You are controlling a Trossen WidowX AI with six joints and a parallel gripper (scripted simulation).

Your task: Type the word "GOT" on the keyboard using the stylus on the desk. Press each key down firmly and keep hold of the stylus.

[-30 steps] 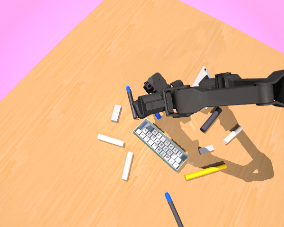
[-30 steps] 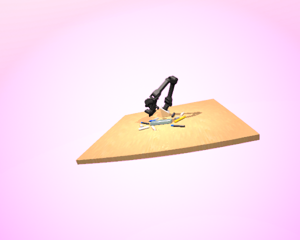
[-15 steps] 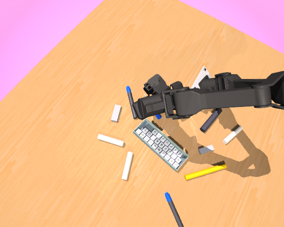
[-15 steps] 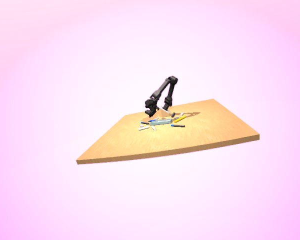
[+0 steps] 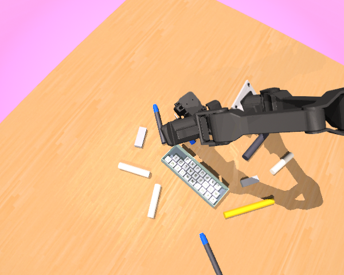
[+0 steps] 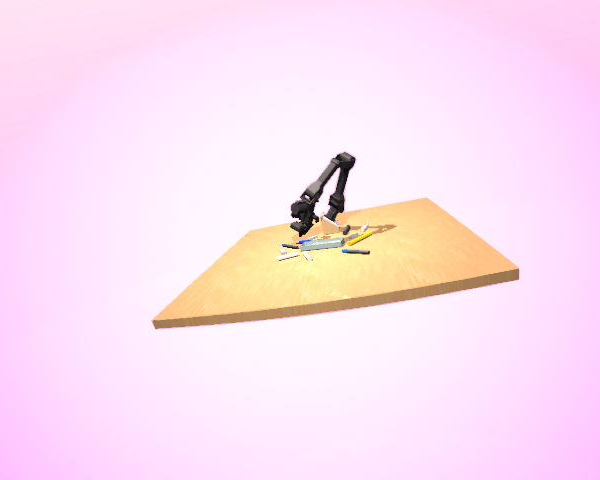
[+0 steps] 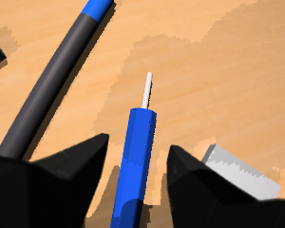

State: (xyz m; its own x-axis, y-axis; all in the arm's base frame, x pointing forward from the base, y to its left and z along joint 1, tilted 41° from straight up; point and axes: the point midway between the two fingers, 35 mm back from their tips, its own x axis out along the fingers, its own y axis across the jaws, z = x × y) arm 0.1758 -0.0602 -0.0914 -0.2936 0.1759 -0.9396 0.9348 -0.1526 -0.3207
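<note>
The blue stylus lies 30 mm below my gripper tip, 10 mm to the right of it and 10 mm behind it. The rest, counted from my gripper tip: yellow stick 310 mm to the left, 70 mm ahead, 30 mm below; then dark cylinder 220 mm to the left, 110 mm behind, 30 mm below.
</note>
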